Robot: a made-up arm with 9 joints. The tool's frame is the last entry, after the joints. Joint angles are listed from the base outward.
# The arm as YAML. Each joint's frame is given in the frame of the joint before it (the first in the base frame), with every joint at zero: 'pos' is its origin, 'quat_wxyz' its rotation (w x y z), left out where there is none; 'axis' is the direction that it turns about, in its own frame. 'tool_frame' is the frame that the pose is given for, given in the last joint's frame.
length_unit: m
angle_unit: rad
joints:
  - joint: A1
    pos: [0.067, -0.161, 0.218]
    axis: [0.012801, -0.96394, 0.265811]
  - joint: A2
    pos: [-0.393, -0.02, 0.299]
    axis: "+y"
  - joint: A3
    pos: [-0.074, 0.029, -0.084]
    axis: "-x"
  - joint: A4
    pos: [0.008, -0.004, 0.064]
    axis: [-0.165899, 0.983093, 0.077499]
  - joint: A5
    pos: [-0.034, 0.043, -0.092]
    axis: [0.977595, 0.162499, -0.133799]
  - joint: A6
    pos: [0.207, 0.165, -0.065]
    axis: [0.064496, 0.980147, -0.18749]
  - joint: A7
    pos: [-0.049, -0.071, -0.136]
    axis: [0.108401, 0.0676, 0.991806]
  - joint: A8
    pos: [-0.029, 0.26, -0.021]
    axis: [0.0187, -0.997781, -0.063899]
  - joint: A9
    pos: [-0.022, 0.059, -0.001]
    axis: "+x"
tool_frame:
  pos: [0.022, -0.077, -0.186]
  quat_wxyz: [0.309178, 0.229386, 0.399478, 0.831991]
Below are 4 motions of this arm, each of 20 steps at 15 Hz.
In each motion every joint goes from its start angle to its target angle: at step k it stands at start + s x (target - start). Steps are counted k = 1, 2, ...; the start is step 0. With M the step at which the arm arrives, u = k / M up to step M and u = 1 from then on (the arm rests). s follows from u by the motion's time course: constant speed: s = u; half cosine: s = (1 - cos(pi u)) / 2; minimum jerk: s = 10 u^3 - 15 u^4 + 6 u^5.
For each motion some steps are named. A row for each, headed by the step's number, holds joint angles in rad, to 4 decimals.
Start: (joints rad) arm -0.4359 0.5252 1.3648 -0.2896 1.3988 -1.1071 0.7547 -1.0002 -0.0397
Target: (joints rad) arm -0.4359 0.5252 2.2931 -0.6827 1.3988 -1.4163 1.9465 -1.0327 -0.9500
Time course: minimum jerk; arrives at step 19
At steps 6, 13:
6: -0.4359 0.5252 1.5362 -0.3622 1.3988 -1.1642 0.9747 -1.0062 -0.2077
13: -0.4359 0.5252 2.1217 -0.6101 1.3988 -1.3592 1.7265 -1.0267 -0.7820

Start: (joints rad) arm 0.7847 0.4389 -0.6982 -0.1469 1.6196 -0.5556 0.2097 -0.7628 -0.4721
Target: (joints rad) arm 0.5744 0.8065 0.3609 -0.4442 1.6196 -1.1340 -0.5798 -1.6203 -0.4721
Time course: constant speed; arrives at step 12
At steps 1, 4, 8, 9, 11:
1: 0.7672 0.4695 -0.6099 -0.1717 1.6196 -0.6038 0.1439 -0.8343 -0.4721
4: 0.7146 0.5614 -0.3452 -0.2460 1.6196 -0.7484 -0.0535 -1.0486 -0.4721
8: 0.6445 0.6840 0.0079 -0.3451 1.6196 -0.9412 -0.3166 -1.3345 -0.4721
9: 0.6270 0.7146 0.0961 -0.3699 1.6196 -0.9894 -0.3824 -1.4059 -0.4721
11: 0.5919 0.7759 0.2726 -0.4194 1.6196 -1.0858 -0.5140 -1.5488 -0.4721

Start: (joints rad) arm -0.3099 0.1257 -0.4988 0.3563 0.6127 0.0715 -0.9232 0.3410 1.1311
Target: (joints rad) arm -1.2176 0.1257 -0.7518 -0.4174 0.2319 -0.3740 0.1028 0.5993 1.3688
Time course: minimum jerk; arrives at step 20
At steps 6, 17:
6: -0.4579 0.1257 -0.5401 0.2301 0.5506 -0.0012 -0.7559 0.3831 1.1699
17: -1.1934 0.1257 -0.7451 -0.3968 0.2420 -0.3621 0.0755 0.5924 1.3625

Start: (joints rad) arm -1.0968 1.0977 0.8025 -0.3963 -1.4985 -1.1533 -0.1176 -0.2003 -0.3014
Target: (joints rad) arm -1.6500 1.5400 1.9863 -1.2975 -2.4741 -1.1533 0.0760 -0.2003 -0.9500
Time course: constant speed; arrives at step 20
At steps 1, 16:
1: -1.1245 1.1198 0.8617 -0.4414 -1.5473 -1.1533 -0.1079 -0.2003 -0.3338
16: -1.5394 1.4515 1.7495 -1.1173 -2.2790 -1.1533 0.0373 -0.2003 -0.8203

